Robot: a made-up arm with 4 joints.
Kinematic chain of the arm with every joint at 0, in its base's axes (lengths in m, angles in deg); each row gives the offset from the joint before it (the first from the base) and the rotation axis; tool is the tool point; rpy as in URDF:
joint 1: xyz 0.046 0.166 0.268 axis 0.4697 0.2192 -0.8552
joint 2: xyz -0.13 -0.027 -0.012 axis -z
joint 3: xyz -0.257 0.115 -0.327 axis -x
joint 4: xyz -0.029 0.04 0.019 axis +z
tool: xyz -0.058 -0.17 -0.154 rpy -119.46 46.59 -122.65
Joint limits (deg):
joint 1: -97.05..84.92
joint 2: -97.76..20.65
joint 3: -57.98..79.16
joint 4: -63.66..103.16
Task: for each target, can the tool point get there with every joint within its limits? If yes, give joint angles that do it. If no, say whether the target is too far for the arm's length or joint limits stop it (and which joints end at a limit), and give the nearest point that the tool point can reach.
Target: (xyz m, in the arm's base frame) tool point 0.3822 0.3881 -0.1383
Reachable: no: joint limits stop it (at a limit: joint 1, joint 2, joint 4) | nearest point 0.2753 0.5762 0.1068 | short by 0.327 m
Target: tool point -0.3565 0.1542 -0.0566
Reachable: yes | joints 13.38 -5.20 45.42 30.50
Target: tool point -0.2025 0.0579 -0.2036
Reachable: yes | joints -1.28 -58.61 3.41 82.60
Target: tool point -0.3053 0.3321 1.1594
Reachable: no: too far | nearest point -0.0916 0.6707 0.3557 | short by 0.898 m
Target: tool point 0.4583 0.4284 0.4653
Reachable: no: joint limits stop it (at a limit: joint 1, joint 2, joint 3) | nearest point 0.4858 0.0904 0.3655 | short by 0.353 m
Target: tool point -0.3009 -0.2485 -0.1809
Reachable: yes | joints -13.31 -41.31 3.90 -22.15
